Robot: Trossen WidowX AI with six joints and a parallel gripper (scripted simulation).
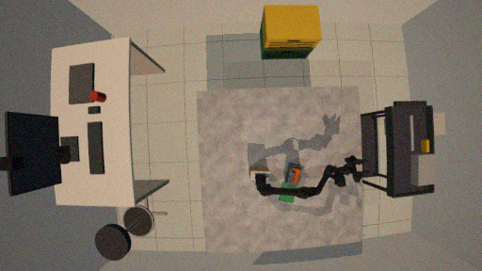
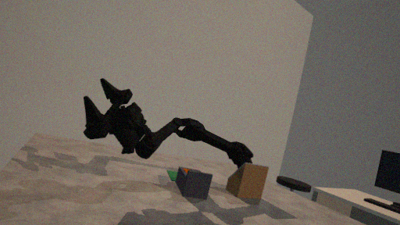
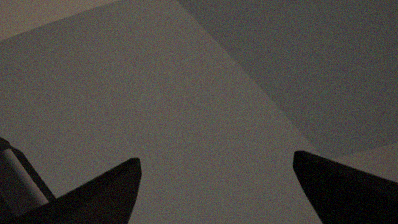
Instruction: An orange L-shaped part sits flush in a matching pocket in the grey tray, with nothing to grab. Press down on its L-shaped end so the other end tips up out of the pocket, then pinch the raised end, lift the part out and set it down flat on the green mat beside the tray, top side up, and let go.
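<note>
Now: gripper tip 40 cm past the orange L-shaped part, 12 cm to the left of it and 23 cm above it. The rest, counted from my gripper tip: green mat 42 cm behind, 29 cm to the right, 30 cm below.
</note>
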